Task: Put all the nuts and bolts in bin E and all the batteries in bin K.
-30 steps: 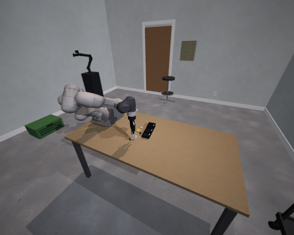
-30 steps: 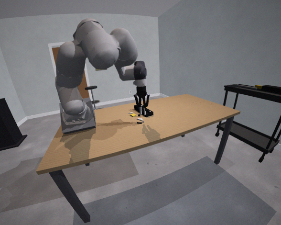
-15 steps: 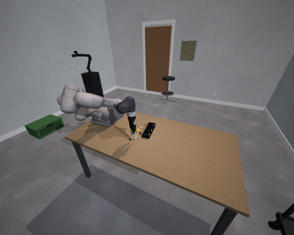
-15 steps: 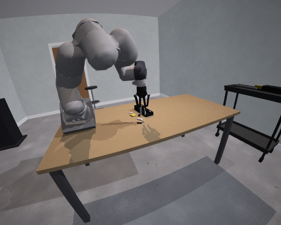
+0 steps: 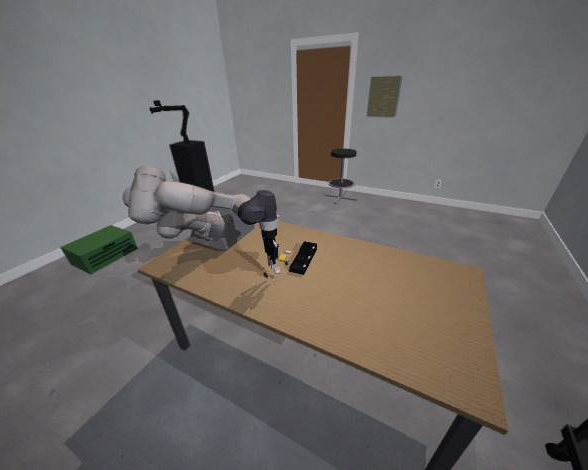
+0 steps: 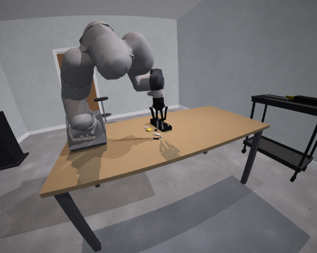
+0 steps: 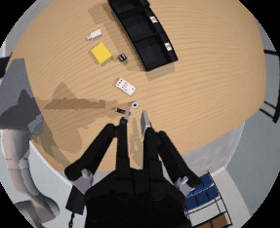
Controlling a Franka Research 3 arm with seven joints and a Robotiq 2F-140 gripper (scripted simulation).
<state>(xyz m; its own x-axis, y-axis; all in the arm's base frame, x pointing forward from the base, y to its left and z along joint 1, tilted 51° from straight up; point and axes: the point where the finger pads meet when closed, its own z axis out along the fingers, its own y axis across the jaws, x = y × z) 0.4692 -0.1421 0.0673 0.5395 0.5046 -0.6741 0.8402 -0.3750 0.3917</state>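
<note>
My gripper is now 40 mm past the dark piece, 10 mm to the left of it and 100 mm above it. The rest, counted from my hand: yellow piece 30 mm behind, 170 mm to the left, 100 mm below; then white spotted card 60 mm to the left, 100 mm below.
</note>
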